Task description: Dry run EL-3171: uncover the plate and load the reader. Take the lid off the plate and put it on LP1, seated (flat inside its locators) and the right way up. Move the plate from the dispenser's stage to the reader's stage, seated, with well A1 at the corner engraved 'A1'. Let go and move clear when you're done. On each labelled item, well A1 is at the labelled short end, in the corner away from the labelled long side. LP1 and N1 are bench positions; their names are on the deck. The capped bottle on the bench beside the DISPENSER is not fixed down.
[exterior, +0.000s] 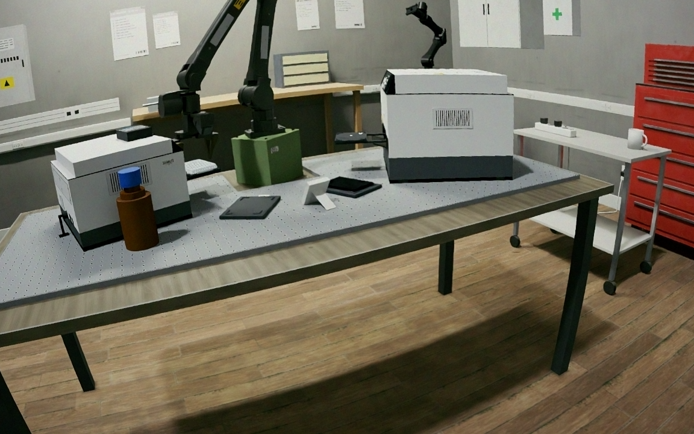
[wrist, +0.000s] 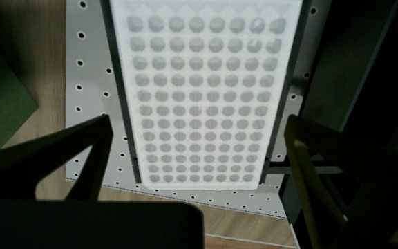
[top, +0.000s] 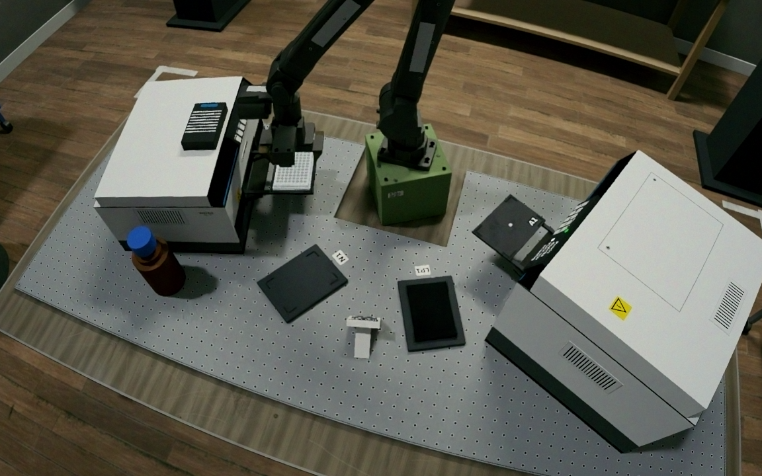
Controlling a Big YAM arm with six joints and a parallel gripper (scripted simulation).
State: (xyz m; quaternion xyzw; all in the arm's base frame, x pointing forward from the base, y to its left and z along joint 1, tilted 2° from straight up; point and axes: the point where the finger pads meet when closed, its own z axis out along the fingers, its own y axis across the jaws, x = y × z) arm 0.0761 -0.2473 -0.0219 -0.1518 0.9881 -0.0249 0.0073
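Now: the well plate 2 cm below my hand. The rest, counted from my hand: brown capped bottle: 33 cm ahead, 20 cm to the right; dark lid: 22 cm ahead, 39 cm to the left, 10 cm below; N1 nest: 24 cm ahead, 10 cm to the left, 10 cm below.
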